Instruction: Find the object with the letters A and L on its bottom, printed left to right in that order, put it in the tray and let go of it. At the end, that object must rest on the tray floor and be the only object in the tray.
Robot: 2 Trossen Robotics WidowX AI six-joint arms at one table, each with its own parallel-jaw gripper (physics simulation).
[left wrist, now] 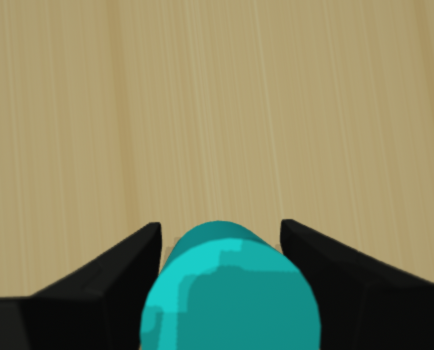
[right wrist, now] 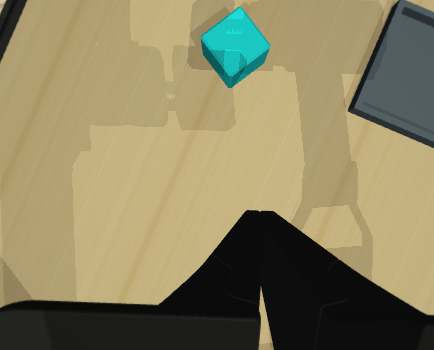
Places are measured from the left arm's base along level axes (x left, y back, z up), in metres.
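Pixels of known places: left gripper, between the fingertips: (left wrist: 221, 231); right gripper, between the fingertips: (right wrist: 258, 224).
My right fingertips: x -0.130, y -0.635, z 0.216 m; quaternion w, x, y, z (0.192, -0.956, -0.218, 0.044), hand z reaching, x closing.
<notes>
Ahead of a thing's pixels: the offset from my right fingertips to its top centre. "*": to the spot under its first point. Level surfaces: height alone.
A teal cylinder {dz -0.189, dx +0.184, dy +0.389 m} (left wrist: 245, 305) stands between the fingers of my left gripper (left wrist: 221, 231) in the left wrist view. The fingers are closed in against its sides. Its round top faces the camera and its bottom is hidden. I cannot tell whether it touches the table. My right gripper (right wrist: 258, 224) is shut and empty, with its fingertips together. A teal block {dz -0.199, dx -0.061, dy +0.118 m} (right wrist: 235, 42) with a square-looking top lies beyond its fingertips at the top of the right wrist view. Its bottom is hidden. The dark grey tray {* dz -0.238, dx +0.091, dy +0.175 m} (right wrist: 400, 75) shows partly at the upper right; no object shows in the visible part.
The teal block lies to the left of the tray in the right wrist view, with a gap between them. A dark edge (right wrist: 10, 25) crosses the top left corner of that view. Arm shadows fall on the wooden table {dz -0.244 m} (right wrist: 200, 165).
</notes>
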